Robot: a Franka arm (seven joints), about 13 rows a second.
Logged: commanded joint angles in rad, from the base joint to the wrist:
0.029 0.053 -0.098 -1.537 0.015 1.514 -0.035
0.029 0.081 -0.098 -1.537 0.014 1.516 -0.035
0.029 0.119 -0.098 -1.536 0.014 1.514 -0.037
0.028 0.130 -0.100 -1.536 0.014 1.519 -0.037
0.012 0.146 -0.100 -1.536 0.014 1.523 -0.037
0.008 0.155 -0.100 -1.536 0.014 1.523 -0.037
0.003 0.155 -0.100 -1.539 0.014 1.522 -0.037
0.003 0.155 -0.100 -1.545 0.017 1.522 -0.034
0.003 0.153 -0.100 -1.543 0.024 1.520 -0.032
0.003 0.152 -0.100 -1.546 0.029 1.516 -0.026
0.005 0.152 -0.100 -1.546 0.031 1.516 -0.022
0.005 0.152 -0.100 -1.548 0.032 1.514 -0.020
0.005 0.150 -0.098 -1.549 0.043 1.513 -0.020
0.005 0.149 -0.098 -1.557 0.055 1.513 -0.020
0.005 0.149 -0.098 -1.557 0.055 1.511 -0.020
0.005 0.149 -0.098 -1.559 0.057 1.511 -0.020
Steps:
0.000 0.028 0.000 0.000 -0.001 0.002 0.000
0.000 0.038 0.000 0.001 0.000 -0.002 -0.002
-0.001 0.011 -0.002 0.000 0.000 0.005 0.000
-0.016 0.016 0.000 0.000 0.000 0.004 0.000
-0.004 0.009 0.000 0.000 0.000 0.000 0.000
-0.005 0.000 0.000 -0.003 0.000 -0.001 0.000
0.000 0.000 0.000 -0.006 0.003 0.000 0.003
0.000 -0.002 0.000 0.002 0.007 -0.002 0.002
0.000 -0.001 0.000 -0.003 0.005 -0.004 0.006
0.002 0.000 0.000 0.000 0.002 0.000 0.004
0.000 0.000 0.000 -0.002 0.001 -0.002 0.002
0.000 -0.002 0.002 -0.001 0.011 -0.001 0.000
0.000 -0.001 0.000 -0.008 0.012 0.000 0.000
0.000 0.000 0.000 0.000 0.000 -0.002 0.000
0.000 0.000 0.000 -0.002 0.002 0.000 0.000

